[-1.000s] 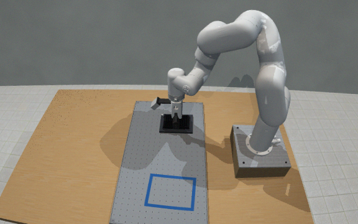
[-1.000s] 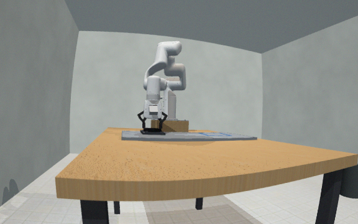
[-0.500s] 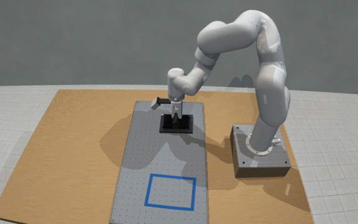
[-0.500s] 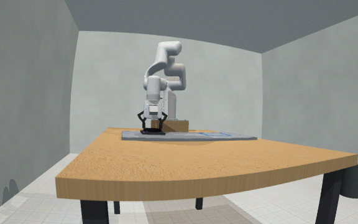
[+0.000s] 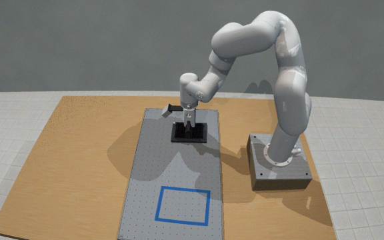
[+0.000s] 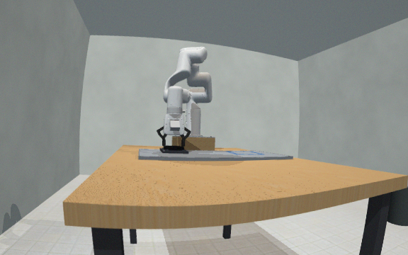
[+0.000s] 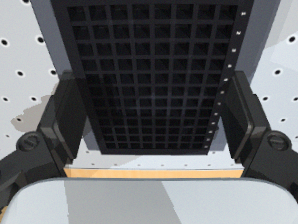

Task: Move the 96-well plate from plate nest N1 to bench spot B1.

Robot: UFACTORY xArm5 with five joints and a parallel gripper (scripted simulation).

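Right now my hand is 20 mm above the dark plate nest. Round my hand: 96-well plate (10 mm below).
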